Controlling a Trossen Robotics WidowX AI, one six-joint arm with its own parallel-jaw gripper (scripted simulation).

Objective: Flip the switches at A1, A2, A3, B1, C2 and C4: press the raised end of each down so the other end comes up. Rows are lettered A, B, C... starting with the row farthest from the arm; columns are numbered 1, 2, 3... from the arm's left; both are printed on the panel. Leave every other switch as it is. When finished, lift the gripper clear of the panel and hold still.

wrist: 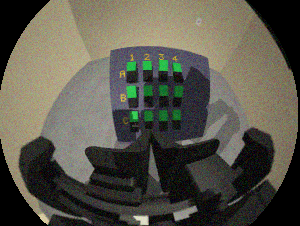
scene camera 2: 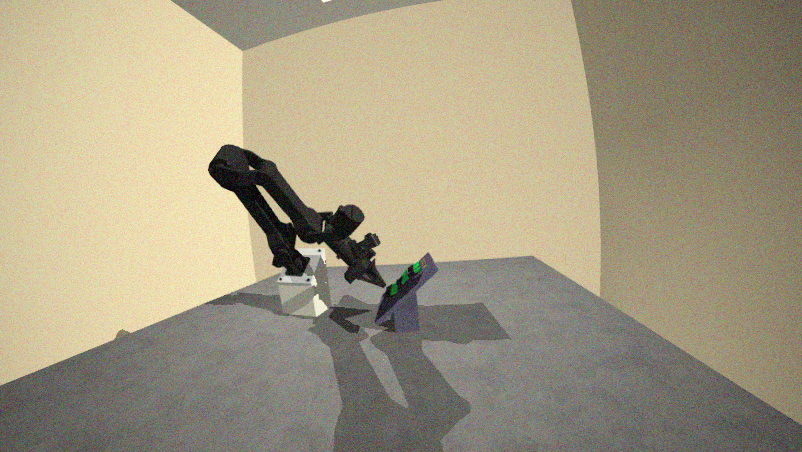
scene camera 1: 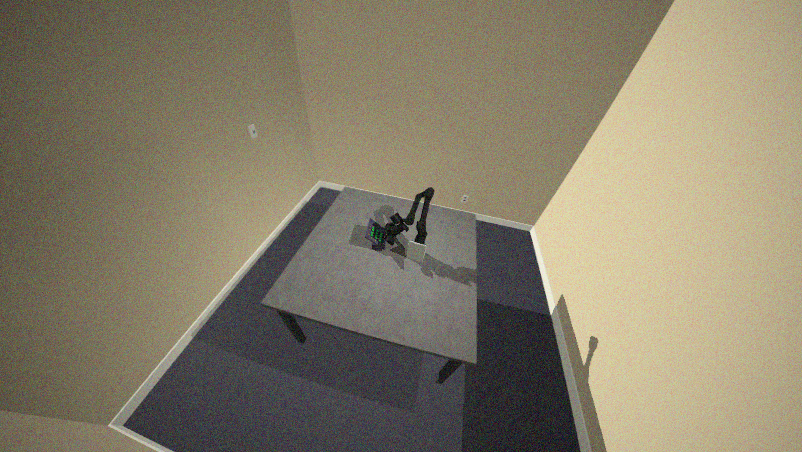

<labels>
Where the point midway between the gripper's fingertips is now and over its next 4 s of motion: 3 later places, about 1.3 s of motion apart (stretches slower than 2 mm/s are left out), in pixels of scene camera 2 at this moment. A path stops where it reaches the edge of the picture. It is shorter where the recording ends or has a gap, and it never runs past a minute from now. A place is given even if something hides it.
My gripper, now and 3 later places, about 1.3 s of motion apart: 385,286; 387,290; 371,274; 384,293
</labels>
